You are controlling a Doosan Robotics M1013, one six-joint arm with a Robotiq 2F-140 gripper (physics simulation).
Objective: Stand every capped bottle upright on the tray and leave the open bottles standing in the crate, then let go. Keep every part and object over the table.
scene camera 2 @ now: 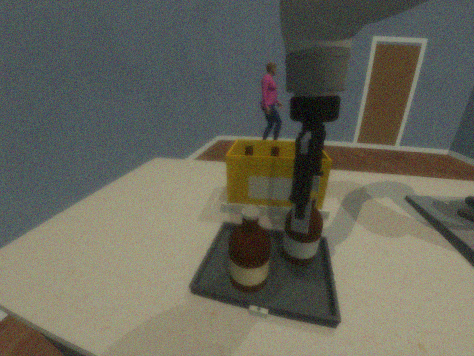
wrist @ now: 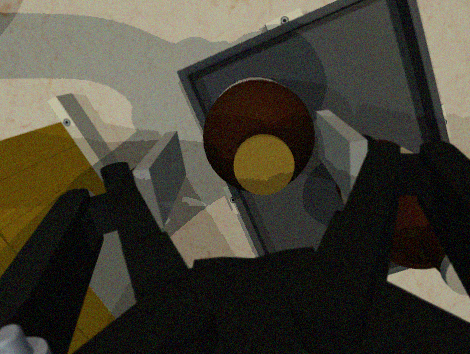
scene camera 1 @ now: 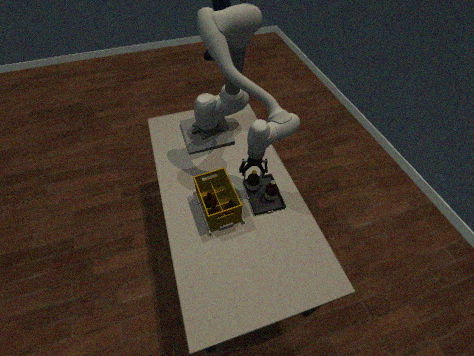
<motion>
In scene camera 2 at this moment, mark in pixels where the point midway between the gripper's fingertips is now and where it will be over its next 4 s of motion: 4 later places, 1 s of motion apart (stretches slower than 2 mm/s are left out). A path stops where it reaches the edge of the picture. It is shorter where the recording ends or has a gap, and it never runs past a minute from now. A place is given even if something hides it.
My gripper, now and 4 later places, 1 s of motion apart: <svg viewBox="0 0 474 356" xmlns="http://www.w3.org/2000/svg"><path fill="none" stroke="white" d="M304 216L307 195L310 144L314 90L305 40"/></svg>
</motion>
